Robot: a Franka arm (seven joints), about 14 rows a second.
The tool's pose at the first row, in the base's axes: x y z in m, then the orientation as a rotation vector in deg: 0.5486 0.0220 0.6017 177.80 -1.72 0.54
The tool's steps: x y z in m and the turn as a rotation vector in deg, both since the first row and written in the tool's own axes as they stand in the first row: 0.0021 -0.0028 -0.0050 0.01 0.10 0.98; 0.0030 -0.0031 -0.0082 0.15 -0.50 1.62; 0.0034 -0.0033 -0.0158 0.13 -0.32 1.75; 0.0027 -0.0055 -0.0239 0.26 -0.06 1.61; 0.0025 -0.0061 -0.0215 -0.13 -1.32 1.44; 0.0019 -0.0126 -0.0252 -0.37 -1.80 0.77; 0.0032 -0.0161 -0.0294 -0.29 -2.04 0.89; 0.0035 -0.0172 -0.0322 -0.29 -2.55 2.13; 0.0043 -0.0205 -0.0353 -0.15 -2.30 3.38
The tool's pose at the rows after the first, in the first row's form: 0.5507 0.0249 0.6066 177.79 -3.24 0.72; 0.5516 0.0254 0.6098 177.92 -4.25 -0.19; 0.5520 0.0258 0.6174 177.89 -4.45 0.10; 0.5513 0.0284 0.6254 178.02 -4.22 0.50; 0.5511 0.0289 0.6230 177.65 -3.99 -1.47; 0.5506 0.0355 0.6264 177.42 -2.96 -2.23; 0.5519 0.0391 0.6305 177.49 -3.16 -2.60; 0.5523 0.0403 0.6332 177.45 -5.09 -3.35; 0.5531 0.0437 0.6362 177.53 -7.03 -2.93
